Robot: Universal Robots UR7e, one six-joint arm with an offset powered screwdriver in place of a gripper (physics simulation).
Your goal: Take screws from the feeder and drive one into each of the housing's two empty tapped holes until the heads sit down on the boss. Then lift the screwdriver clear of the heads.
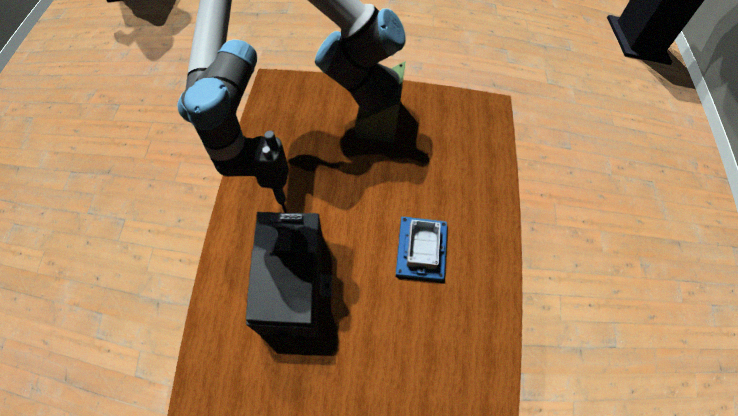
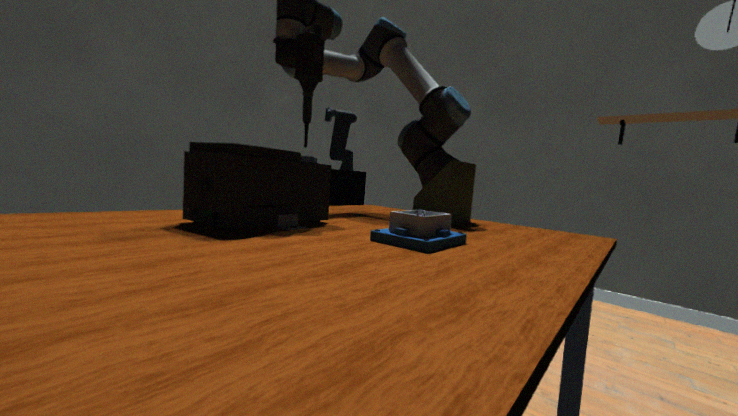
Observation:
In view: a blue fixture point(image 2: 435, 243), a dark screw feeder point(image 2: 232, 188) and a light grey housing point(image 1: 420, 246).
The blue fixture is seen too in image 1 point(image 1: 409, 272). The dark screw feeder also shows in image 1 point(image 1: 304, 238).

